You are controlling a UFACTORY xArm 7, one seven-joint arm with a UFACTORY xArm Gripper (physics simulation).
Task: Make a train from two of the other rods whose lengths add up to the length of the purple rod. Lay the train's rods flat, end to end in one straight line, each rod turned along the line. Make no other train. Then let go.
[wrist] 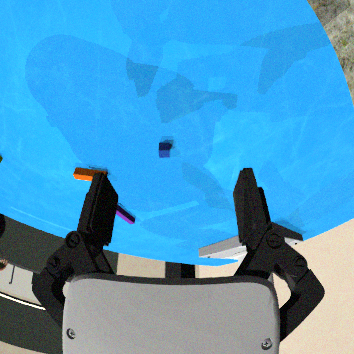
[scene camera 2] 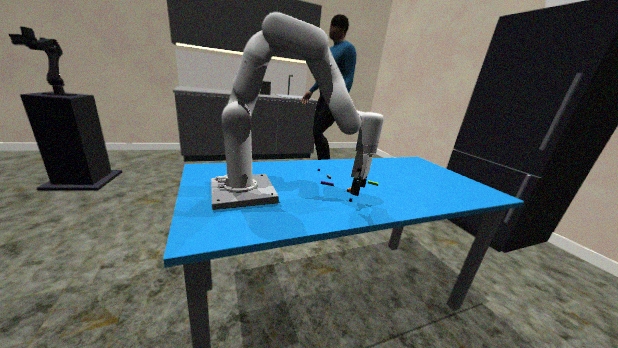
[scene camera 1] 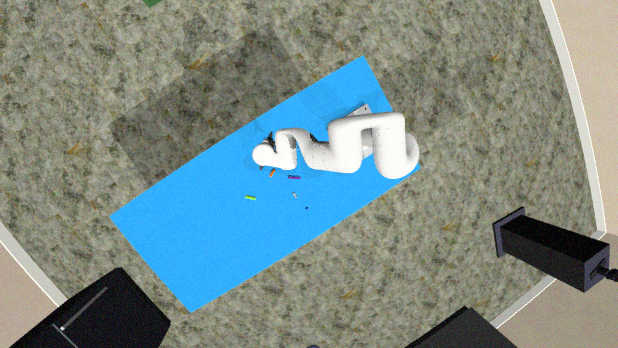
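Pixels of known places: gripper, fingertip midpoint: [wrist: 172,181] [scene camera 2: 357,190]; arm's base, origin of the base link: [scene camera 2: 240,185] [scene camera 1: 361,136].
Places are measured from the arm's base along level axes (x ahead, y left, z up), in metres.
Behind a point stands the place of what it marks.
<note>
My gripper [scene camera 2: 357,188] {y -0.113, x 0.446, z 0.033 m} [wrist: 172,181] {y -0.113, x 0.446, z 0.033 m} is open and empty, low over the table. A small dark blue cube-like rod [scene camera 2: 350,200] {y -0.095, x 0.432, z -0.020 m} [wrist: 165,149] {y -0.095, x 0.438, z -0.014 m} lies just beyond the gap between the fingertips in the wrist view. An orange rod [scene camera 1: 272,173] {y 0.004, x 0.469, z -0.013 m} [scene camera 2: 349,190] {y -0.010, x 0.460, z -0.018 m} [wrist: 84,174] {y 0.001, x 0.476, z -0.015 m} lies by the left finger, which partly covers it in the wrist view. The purple rod [scene camera 1: 294,177] {y 0.063, x 0.379, z -0.014 m} [scene camera 2: 327,183] {y 0.061, x 0.380, z -0.017 m} [wrist: 126,215] {y 0.062, x 0.375, z -0.017 m} lies flat nearby, also partly hidden there. A lime rod [scene camera 1: 250,198] {y 0.075, x 0.615, z -0.013 m} [scene camera 2: 373,183] {y 0.067, x 0.614, z -0.019 m}, a short whitish rod [scene camera 1: 295,195] {y 0.148, x 0.409, z -0.014 m} [scene camera 2: 329,176] {y 0.138, x 0.411, z -0.015 m} and another small dark cube [scene camera 1: 306,208] {y 0.233, x 0.383, z -0.016 m} [scene camera 2: 319,170] {y 0.229, x 0.384, z -0.021 m} lie apart.
The blue table [scene camera 1: 190,260] {y 0.255, x 1.038, z -0.023 m} [scene camera 2: 225,230] {y -0.261, x -0.029, z -0.024 m} carries my arm's base plate [scene camera 2: 245,199] {y -0.117, x 0.023, z 0.001 m} at one end. The arm covers part of the table in scene camera 1. A person [scene camera 2: 344,57] stands behind the table. A dark fridge [scene camera 2: 520,90] stands at the right in scene camera 2.
</note>
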